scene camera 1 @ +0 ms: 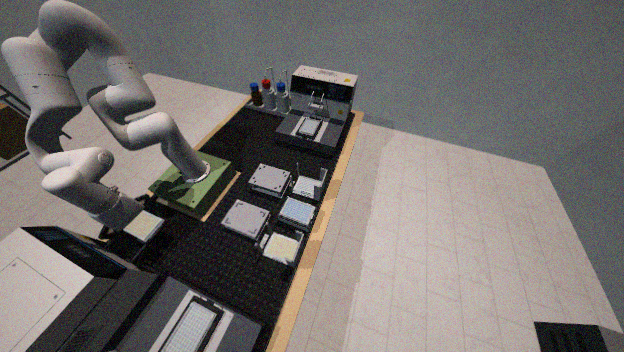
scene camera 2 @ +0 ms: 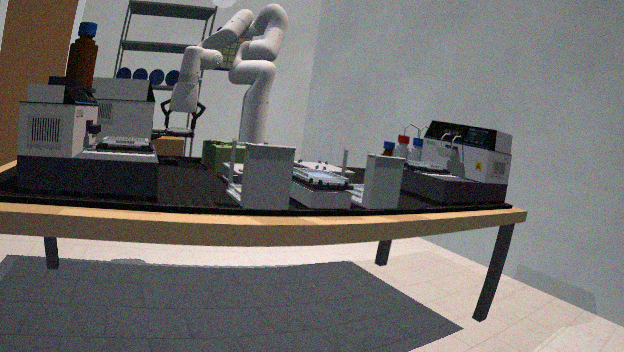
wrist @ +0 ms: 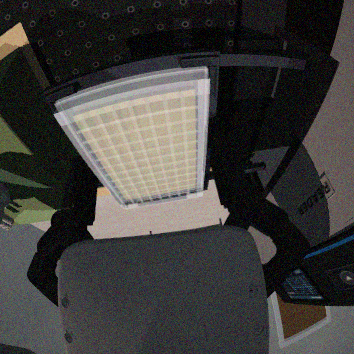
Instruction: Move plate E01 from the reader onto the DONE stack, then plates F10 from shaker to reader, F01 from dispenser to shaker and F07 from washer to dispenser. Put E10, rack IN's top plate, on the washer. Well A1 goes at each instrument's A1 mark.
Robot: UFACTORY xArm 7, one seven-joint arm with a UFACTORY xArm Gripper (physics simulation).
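Places are measured from the arm's base along level axes (x ahead, y left, z up), in millimetres.
Where they show: gripper, fingertip midpoint: [scene camera 1: 142, 224] [scene camera 2: 179, 129] [wrist: 147, 156]; arm's base, origin of the base link: [scene camera 1: 197, 172].
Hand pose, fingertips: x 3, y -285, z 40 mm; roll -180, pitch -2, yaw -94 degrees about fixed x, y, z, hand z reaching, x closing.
Observation:
Things, the pixels of their centre, and the offset from my fingertips.
- well plate with yellowish wells, body centre: [wrist: 148, 159] [scene camera 2: 178, 129] [scene camera 1: 142, 224] dz -3, dx -6, dy +1 mm
- reader's dark tray, body centre: [wrist: 148, 149] [scene camera 2: 178, 132] [scene camera 1: 144, 225] dz -13, dx -7, dy +0 mm
- washer, body centre: [scene camera 2: 449, 157] [scene camera 1: 317, 108] dz +18, dx +417, dy +869 mm
- dispenser, body centre: [scene camera 2: 102, 96] dz +88, dx +351, dy -288 mm
- blue plate, body centre: [scene camera 2: 319, 175] [scene camera 1: 297, 210] dz -55, dx +512, dy +250 mm
- yellowish plate, body centre: [scene camera 1: 283, 248] dz -102, dx +503, dy +100 mm
A well plate with yellowish wells [scene camera 1: 143, 225] [wrist: 140, 140] lies on the reader's dark tray [wrist: 116, 70]; the word READER shows on the housing beside it in the wrist view. My gripper [wrist: 147, 156] [scene camera 2: 179, 124] is open, one black finger on each long side of this plate, and holds nothing. The washer [scene camera 1: 323, 89] [scene camera 2: 469, 149] at the far end carries a plate [scene camera 1: 308, 126]. The dispenser [scene camera 2: 56, 126] at the near end carries a white plate [scene camera 1: 191, 326] [scene camera 2: 123, 140]. A blue plate [scene camera 1: 297, 211] [scene camera 2: 322, 174] sits on a low stand between two racks.
Two white-walled racks hold plates, one with a white plate [scene camera 1: 305, 186] and one with a yellowish plate [scene camera 1: 281, 248]. Two grey platforms [scene camera 1: 269, 178] [scene camera 1: 245, 217] stand beside them. Three bottles [scene camera 1: 266, 93] stand by the washer. The arm's green base [scene camera 1: 213, 174] is close by.

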